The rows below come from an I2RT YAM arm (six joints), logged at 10 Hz.
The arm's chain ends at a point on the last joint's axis. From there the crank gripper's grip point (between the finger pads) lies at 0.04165 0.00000 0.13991 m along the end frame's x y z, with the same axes.
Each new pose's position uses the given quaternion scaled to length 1; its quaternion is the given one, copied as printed.
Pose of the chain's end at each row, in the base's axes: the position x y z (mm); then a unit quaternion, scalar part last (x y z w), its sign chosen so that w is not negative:
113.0, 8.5, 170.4, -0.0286, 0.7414, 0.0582, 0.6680
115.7, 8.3, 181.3, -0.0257, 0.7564, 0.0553, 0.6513
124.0, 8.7, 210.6, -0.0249, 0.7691, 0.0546, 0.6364
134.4, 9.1, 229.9, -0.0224, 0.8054, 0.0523, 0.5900
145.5, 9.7, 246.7, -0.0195, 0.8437, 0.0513, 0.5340
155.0, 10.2, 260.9, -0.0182, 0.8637, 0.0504, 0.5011
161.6, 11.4, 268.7, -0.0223, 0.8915, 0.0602, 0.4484
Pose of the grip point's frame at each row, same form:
246.7, 27.4, 114.9, -0.0286, 0.7414, 0.0582, 0.6680
246.9, 26.1, 119.8, -0.0257, 0.7564, 0.0553, 0.6513
252.7, 26.2, 144.0, -0.0249, 0.7691, 0.0546, 0.6364
254.4, 25.7, 148.5, -0.0224, 0.8054, 0.0523, 0.5900
253.4, 25.6, 149.7, -0.0195, 0.8437, 0.0513, 0.5340
255.2, 25.7, 155.8, -0.0182, 0.8637, 0.0504, 0.5011
248.2, 29.8, 152.7, -0.0223, 0.8915, 0.0602, 0.4484

